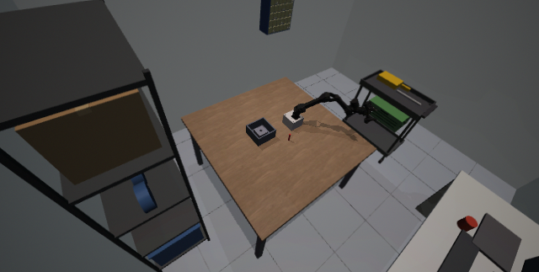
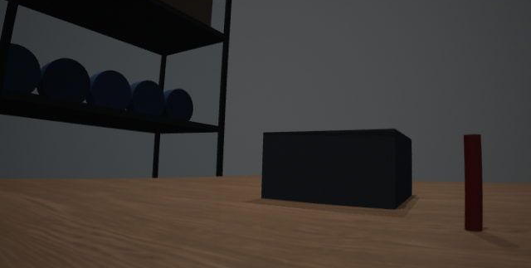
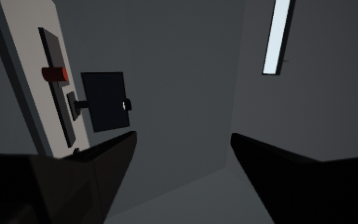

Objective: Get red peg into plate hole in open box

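The red peg is 480 mm ahead of my gripper tip, 440 mm to the right of it and 340 mm below it. Round my gripper tip: dark blue box (650 mm ahead, 640 mm to the right, 360 mm below).
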